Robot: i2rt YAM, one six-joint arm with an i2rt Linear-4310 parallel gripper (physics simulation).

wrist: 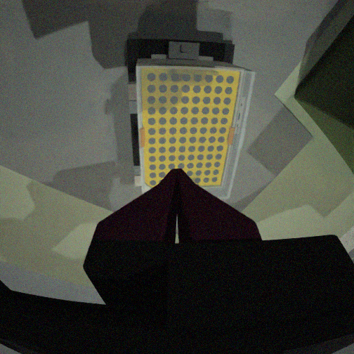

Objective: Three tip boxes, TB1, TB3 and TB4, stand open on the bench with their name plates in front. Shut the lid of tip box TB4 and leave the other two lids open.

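A tip box (178,116) with a yellow, hole-dotted deck and orange side clips stands in the middle of the wrist view. A pale, see-through rim runs along its right side, and a small grey latch-like part (183,49) sits at its far end. Whether a clear lid lies over the deck is hard to tell. No name plate is readable, so I cannot tell which box it is. My gripper (176,177) is shut and empty; its dark red fingertips overlap the near end of the box in the view and hide part of it. Their height above it is unclear.
A dark frame (135,46) shows behind and left of the box. A large dark green block (330,75) stands at the upper right. Shadows and pale green light patches lie across the grey bench (60,115).
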